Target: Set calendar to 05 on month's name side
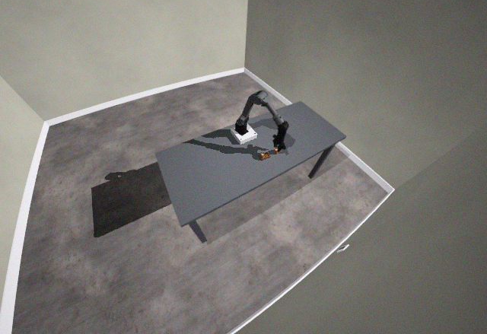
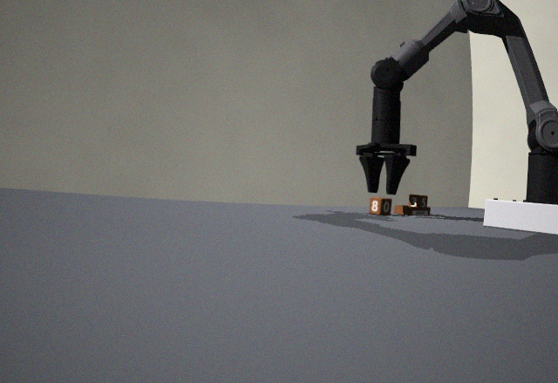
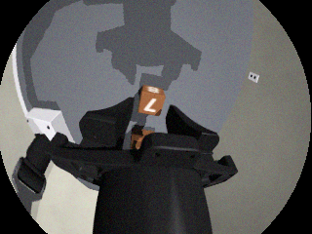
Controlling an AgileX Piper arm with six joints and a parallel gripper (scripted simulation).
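Right now the cube is 40 mm behind my hand, 120 mm to the right of it and 20 mm below it. Also, from my hand: brown calendar tray 30 mm behind, 110 mm to the right, 40 mm below.
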